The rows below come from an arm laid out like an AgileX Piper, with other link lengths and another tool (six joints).
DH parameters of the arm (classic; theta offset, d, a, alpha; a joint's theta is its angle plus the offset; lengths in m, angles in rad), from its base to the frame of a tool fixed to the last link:
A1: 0 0.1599 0 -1.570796
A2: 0.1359 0 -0.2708 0
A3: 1.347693 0 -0.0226 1.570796
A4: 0 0.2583 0 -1.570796
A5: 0 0 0 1.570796
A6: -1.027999 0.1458 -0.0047 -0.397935
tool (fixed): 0 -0.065 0 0
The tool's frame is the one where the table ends.
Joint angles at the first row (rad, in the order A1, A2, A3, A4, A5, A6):
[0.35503, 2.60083, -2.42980, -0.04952, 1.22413, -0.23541]
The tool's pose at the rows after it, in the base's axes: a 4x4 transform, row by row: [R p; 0 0 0 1], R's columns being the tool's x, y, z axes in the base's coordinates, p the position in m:
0.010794 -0.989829 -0.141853 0.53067; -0.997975 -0.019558 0.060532 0.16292; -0.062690 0.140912 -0.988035 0.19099; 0 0 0 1
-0.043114 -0.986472 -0.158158 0.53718; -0.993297 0.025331 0.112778 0.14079; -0.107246 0.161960 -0.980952 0.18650; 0 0 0 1
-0.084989 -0.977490 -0.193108 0.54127; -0.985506 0.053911 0.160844 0.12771; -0.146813 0.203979 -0.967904 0.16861; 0 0 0 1
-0.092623 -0.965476 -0.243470 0.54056; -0.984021 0.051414 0.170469 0.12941; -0.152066 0.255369 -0.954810 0.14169; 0 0 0 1
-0.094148 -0.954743 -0.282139 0.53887; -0.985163 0.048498 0.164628 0.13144; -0.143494 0.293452 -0.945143 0.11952; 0 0 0 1
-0.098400 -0.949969 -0.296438 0.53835; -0.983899 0.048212 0.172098 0.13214; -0.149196 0.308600 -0.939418 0.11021; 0 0 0 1
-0.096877 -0.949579 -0.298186 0.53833; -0.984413 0.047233 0.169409 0.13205; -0.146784 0.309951 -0.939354 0.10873; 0 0 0 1
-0.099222 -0.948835 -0.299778 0.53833; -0.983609 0.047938 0.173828 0.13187; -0.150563 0.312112 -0.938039 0.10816; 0 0 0 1
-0.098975 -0.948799 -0.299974 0.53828; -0.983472 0.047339 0.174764 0.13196; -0.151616 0.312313 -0.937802 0.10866; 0 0 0 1
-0.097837 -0.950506 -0.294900 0.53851; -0.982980 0.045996 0.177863 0.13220; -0.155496 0.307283 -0.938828 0.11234; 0 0 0 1
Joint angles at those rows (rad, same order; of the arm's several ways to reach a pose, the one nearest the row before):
[0.30565, 2.60085, -2.42897, -0.01663, 1.22294, -0.23628]
[0.25769, 2.60874, -2.42902, 0.03274, 1.22289, -0.23628]
[0.22641, 2.64125, -2.42897, 0.08429, 1.21999, -0.23628]
[0.22661, 2.68920, -2.42781, 0.10678, 1.21992, -0.23971]
[0.23019, 2.72924, -2.42797, 0.11138, 1.22022, -0.24147]
[0.23019, 2.74744, -2.43011, 0.12248, 1.21768, -0.24220]
[0.23021, 2.75061, -2.43108, 0.12071, 1.21765, -0.24358]
[0.22931, 2.75172, -2.43115, 0.12523, 1.21770, -0.24344]
[0.22931, 2.75072, -2.43105, 0.12639, 1.21856, -0.24389]
[0.22931, 2.74405, -2.43100, 0.12858, 1.21919, -0.24462]

